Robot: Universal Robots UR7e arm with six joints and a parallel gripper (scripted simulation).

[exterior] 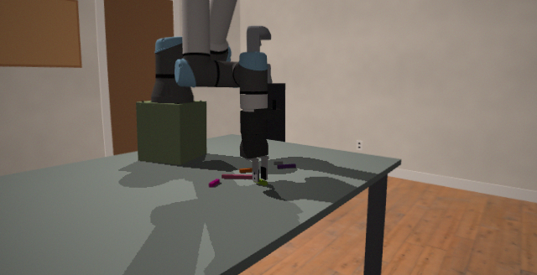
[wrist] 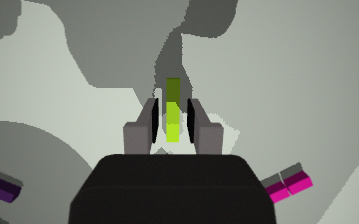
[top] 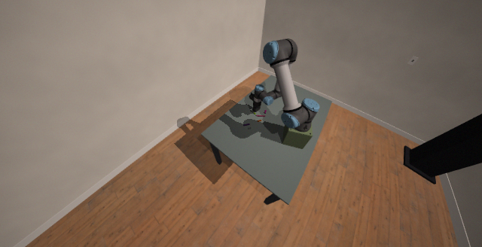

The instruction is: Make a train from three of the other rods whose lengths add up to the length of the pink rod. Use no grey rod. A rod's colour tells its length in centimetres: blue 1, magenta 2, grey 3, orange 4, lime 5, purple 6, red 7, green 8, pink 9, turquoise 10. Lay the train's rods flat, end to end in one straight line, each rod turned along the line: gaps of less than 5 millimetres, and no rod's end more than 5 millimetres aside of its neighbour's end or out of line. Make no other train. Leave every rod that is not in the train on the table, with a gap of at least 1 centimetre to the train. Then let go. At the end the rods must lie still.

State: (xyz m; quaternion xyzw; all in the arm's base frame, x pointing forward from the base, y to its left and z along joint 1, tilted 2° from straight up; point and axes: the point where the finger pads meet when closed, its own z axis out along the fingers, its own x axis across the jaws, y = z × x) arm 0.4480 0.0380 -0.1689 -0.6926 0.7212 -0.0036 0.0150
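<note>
The lime rod is 2 cm below my hand. Round my hand: pink rod (8 cm behind, 2 cm to the right, 2 cm below); then purple rod (6 cm behind, 17 cm to the left, 2 cm below); then orange rod (11 cm behind, 4 cm to the left, 2 cm below).
</note>
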